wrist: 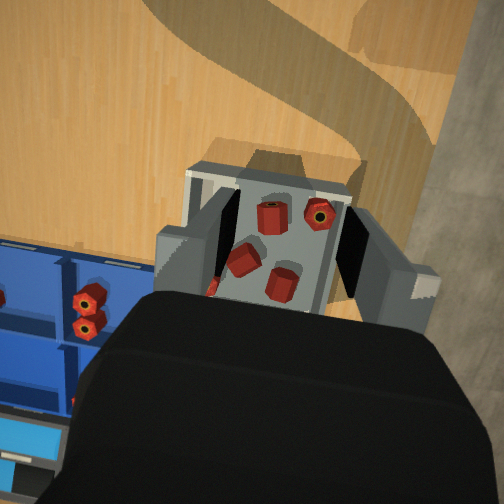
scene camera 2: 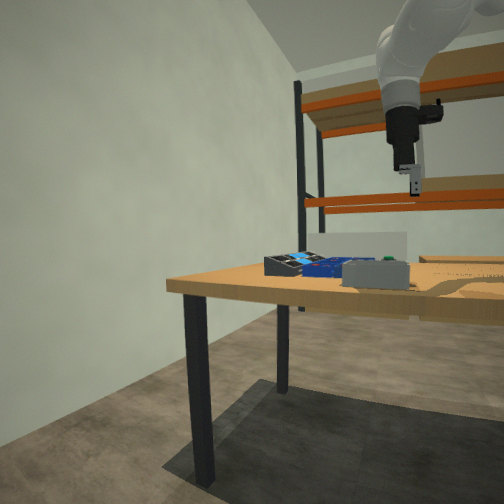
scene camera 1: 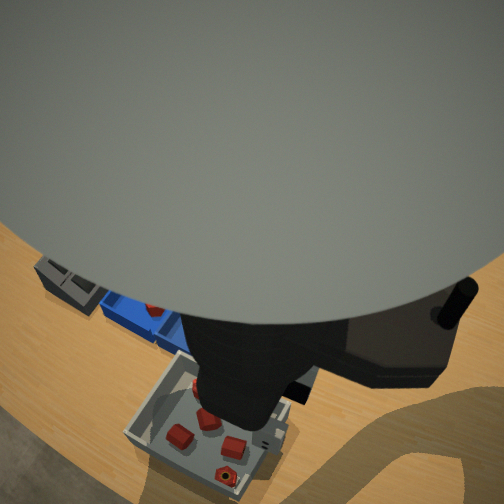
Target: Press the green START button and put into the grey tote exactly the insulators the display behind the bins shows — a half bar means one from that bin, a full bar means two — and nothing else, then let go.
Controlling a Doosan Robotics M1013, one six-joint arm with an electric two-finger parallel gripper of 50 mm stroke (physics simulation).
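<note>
The grey tote [wrist: 270,245] sits on the wooden table and holds several red insulators, among them one lying flat [wrist: 272,217], one showing its brass end [wrist: 320,214] and one near the front [wrist: 281,284]. My gripper [wrist: 287,240] hangs high above the tote, open and empty. The side view shows the gripper [scene camera 2: 414,187] well above the tote [scene camera 2: 376,274]. In the overhead view the arm covers part of the tote [scene camera 1: 200,430]. Two more red insulators [wrist: 86,315] lie in a blue bin compartment.
The blue bins [wrist: 50,310] stand beside the tote, with the display [scene camera 2: 295,260] behind them showing blue lit bars. The green button [scene camera 2: 388,258] sits behind the tote. A shelving rack [scene camera 2: 400,195] rises behind the table. The table edge runs close to the tote.
</note>
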